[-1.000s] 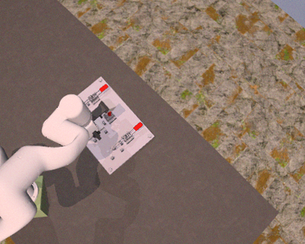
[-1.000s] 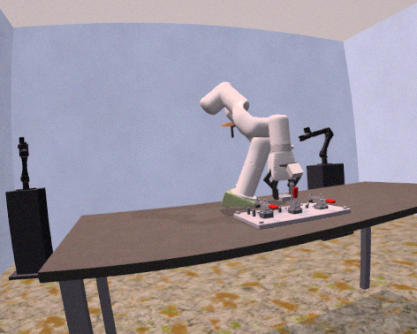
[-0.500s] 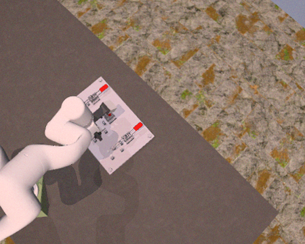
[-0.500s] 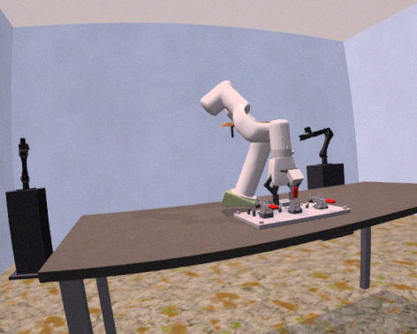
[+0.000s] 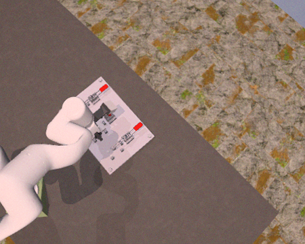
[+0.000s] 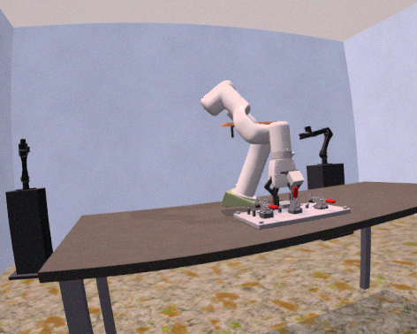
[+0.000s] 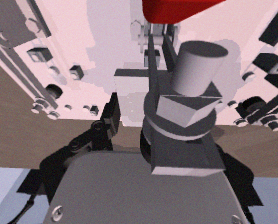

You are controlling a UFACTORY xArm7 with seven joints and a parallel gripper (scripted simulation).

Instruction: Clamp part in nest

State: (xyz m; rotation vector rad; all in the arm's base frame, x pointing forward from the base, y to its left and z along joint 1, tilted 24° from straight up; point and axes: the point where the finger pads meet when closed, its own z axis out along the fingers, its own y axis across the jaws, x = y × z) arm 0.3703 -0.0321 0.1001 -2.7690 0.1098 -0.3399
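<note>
Now: hand 1 cm above the pale grey block part. From my hand the other things lie so: fixture plate (5 cm ahead, 1 cm to the right, 4 cm below); toggle clamp (8 cm ahead, 12 cm to the right).
</note>
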